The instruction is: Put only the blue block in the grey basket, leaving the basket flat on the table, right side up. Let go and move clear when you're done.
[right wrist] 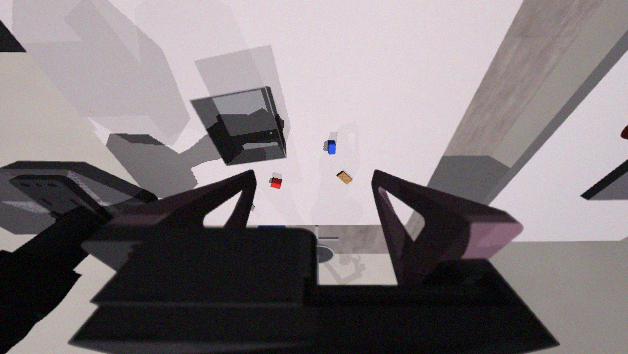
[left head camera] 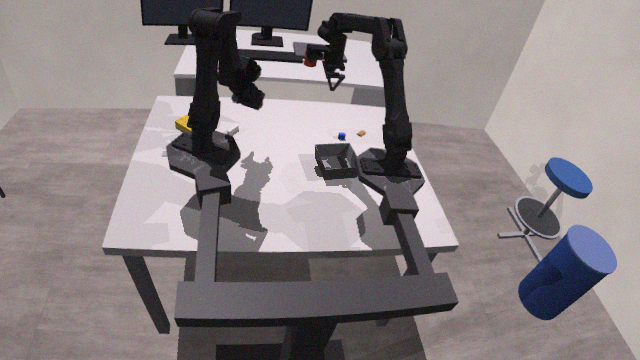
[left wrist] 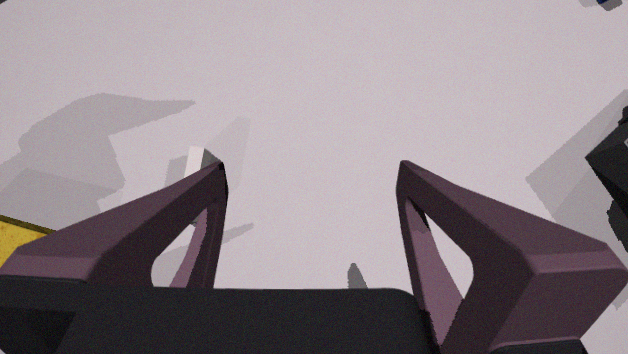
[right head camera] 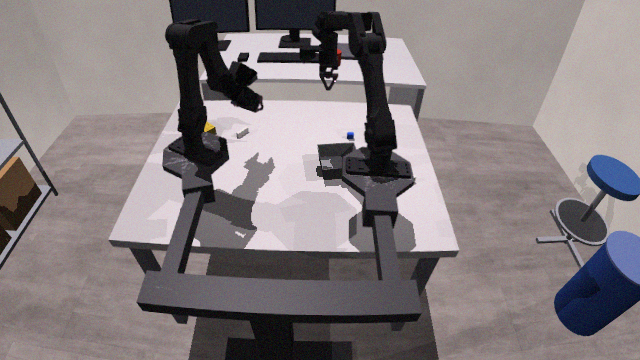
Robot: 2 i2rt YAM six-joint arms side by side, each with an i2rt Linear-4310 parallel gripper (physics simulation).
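Places are measured from the left arm's base along level axes (x ahead, y up, z right), in metres.
Where they show: left gripper, fingertip midpoint: (left head camera: 254, 103) (left wrist: 311, 175) (right head camera: 256, 106); right gripper, fingertip midpoint: (right wrist: 313, 176) (left head camera: 330, 84) (right head camera: 328, 84); left arm's base, origin of the base link: (left head camera: 202, 149) (right head camera: 195, 151); right arm's base, origin of the base link: (right wrist: 95, 219) (left head camera: 390, 169) (right head camera: 378, 168).
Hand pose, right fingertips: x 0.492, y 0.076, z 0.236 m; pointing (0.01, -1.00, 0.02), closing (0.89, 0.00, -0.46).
Each offset is from my right fingertips to the top centre of the thing.
The small blue block {dx +0.089, dy -0.257, dz +0.077 m} (left head camera: 341, 136) (right head camera: 350, 135) (right wrist: 331, 147) lies on the white table, behind the basket in the head views. The grey basket {dx -0.109, dy -0.223, dz +0.114 m} (left head camera: 340, 175) (right head camera: 336, 147) (right wrist: 211, 131) stands flat and right side up beside the right arm's base; I see no block in it. Part of the basket (left wrist: 607, 167) shows at the right edge of the left wrist view. My right gripper (left head camera: 334, 84) (right head camera: 328, 84) (right wrist: 313, 176) is wide open and empty, high above the table's far side. My left gripper (left wrist: 311, 175) is partly open and empty, above the table at the left.
A red block {dx +0.004, dy -0.257, dz +0.254 m} (right wrist: 276, 182) and an orange-tan block {dx +0.179, dy -0.276, dz +0.148 m} (left head camera: 361, 133) (right wrist: 345, 177) lie near the blue block. A yellow block {dx -0.189, dy -0.253, dz -0.524 m} (left head camera: 183, 123) (right head camera: 209, 128) (left wrist: 20, 240) and a white block {dx -0.120, dy -0.261, dz -0.345 m} (left head camera: 232, 129) (right head camera: 242, 133) (left wrist: 194, 159) lie near the left arm. A red cylinder (left head camera: 310, 61) shows toward the rear desk.
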